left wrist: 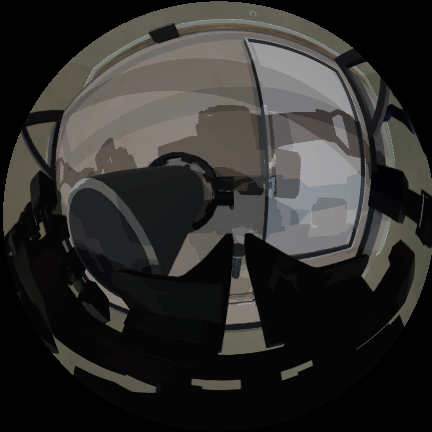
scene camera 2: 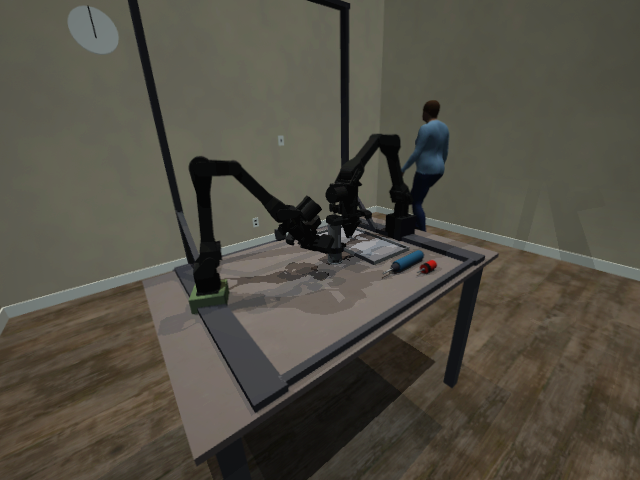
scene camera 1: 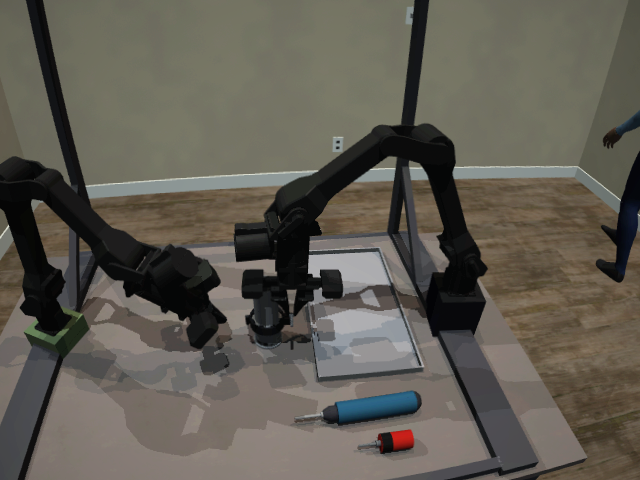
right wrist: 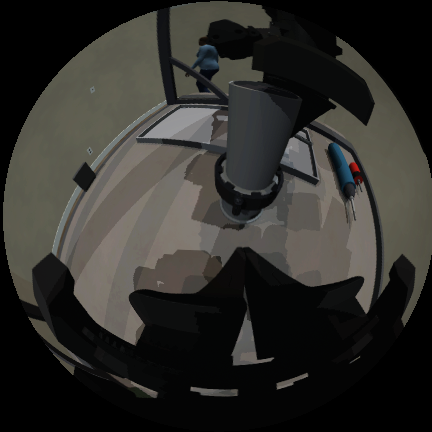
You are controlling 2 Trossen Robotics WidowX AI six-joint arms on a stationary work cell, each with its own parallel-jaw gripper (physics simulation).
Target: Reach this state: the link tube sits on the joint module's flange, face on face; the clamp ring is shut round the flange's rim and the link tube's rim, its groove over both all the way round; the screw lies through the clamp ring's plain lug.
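Seen in the pictures: left gripper, between the fingertips: (left wrist: 237,238) (scene camera 2: 348,237) (scene camera 1: 291,315); right gripper, between the fingertips: (scene camera 2: 319,250) (scene camera 1: 225,320) (right wrist: 241,252); left arm's base, origin of its link: (scene camera 2: 401,215) (scene camera 1: 458,286); right arm's base, origin of its link: (scene camera 2: 208,289) (scene camera 1: 53,323).
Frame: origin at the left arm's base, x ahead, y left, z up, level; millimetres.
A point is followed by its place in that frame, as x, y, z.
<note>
The grey link tube (scene camera 1: 266,308) @[416, 77, 10] (left wrist: 140,200) (right wrist: 260,135) @[444, 58, 22] stands upright above the joint module (scene camera 1: 268,341) @[416, 80, -85] (right wrist: 240,215) @[447, 59, -88]. The black clamp ring (left wrist: 182,159) @[412, 22, -36] (right wrist: 274,197) @[430, 86, -51] surrounds the joint; its two lugs point toward the tray with a narrow gap between them. Whether its groove covers both rims all round cannot be seen. My left gripper (scene camera 1: 296,310) @[367, 75, -9] (left wrist: 237,238) @[367, 75, -9] is shut on the screw (left wrist: 237,265) @[365, 94, -2], beside the lugs and apart from them. The screw is not in a lug. My right gripper (right wrist: 241,252) @[502, 74, -30] is shut and empty, on the picture-left side of the module in scene camera 1.
The shallow tray (scene camera 1: 372,373) @[202, 158, -95] (left wrist: 256,75) @[339, -117, -94] (right wrist: 170,144) @[341, -137, -105] lies beside the module, under and beyond the left gripper. A blue driver (scene camera 1: 377,407) @[206, 256, -70] (scene camera 2: 408,260) @[226, 263, -73] (right wrist: 340,162) @[222, 231, -73] and a red driver (scene camera 1: 402,440) @[169, 324, -76] (right wrist: 355,170) @[185, 306, -80] lie near the front edge.
</note>
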